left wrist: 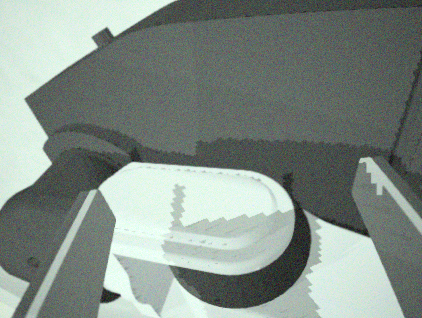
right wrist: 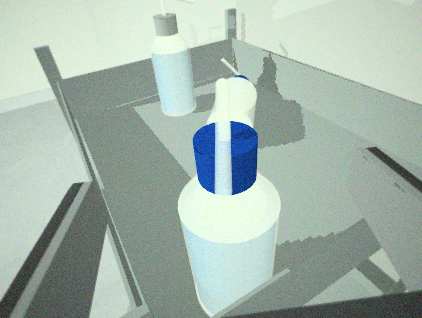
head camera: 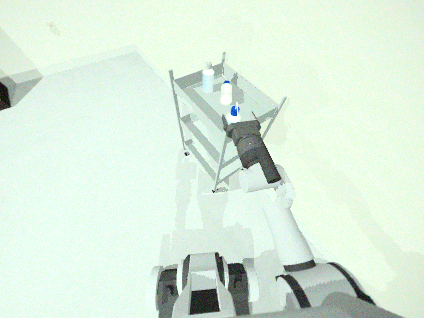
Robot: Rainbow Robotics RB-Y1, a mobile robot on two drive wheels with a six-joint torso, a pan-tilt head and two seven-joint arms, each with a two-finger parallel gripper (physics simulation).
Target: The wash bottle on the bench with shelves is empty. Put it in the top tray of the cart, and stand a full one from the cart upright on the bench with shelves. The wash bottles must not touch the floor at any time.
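Frame: origin at the robot's base, x right, y back, z down, level; millimetres.
Seen in the pictures: left gripper, between the fingertips: (left wrist: 228,190); right gripper, between the fingertips: (right wrist: 227,182) (head camera: 237,114).
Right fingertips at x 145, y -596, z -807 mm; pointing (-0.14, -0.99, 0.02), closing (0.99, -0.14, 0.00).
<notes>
A point is followed by its place in that frame.
The cart (head camera: 197,106) @[x -1, y -731, z -728 mm] (right wrist: 115,82) @[x -49, y -965, z -705 mm] holds three wash bottles in its top tray. The nearest, a blue-capped bottle with light-blue contents (head camera: 235,111) @[x 142, y -616, z -805 mm] (right wrist: 227,270) @[x 142, y -599, z -738 mm], stands upright near the front corner. Behind it, a white bottle with a blue cap (head camera: 226,94) @[x 144, y -824, z -721 mm] (right wrist: 242,95) @[x 164, y -857, z -720 mm] appears to lie on its side, cap pointing away. A grey-capped bottle with light-blue contents (head camera: 208,81) @[x 59, y -912, z -731 mm] (right wrist: 173,75) @[x 65, y -912, z -731 mm] stands upright farther back. My right gripper (head camera: 240,116) @[x 145, y -596, z -807 mm] (right wrist: 227,182) @[x 145, y -596, z -807 mm] is open, its fingers apart on either side of the nearest bottle's line. My left gripper (left wrist: 228,190) @[x -215, y 197, z -365 mm] is open and empty. The bench with shelves cannot be made out.
The tray has raised walls, with corner posts rising above them; the near wall and corner are close to my right gripper. Lower shelves show under the tray. A dark object (head camera: 4,95) @[x -1997, y -1684, z -50 mm] shows at the head view's left edge. Robot body parts fill much of the left wrist view.
</notes>
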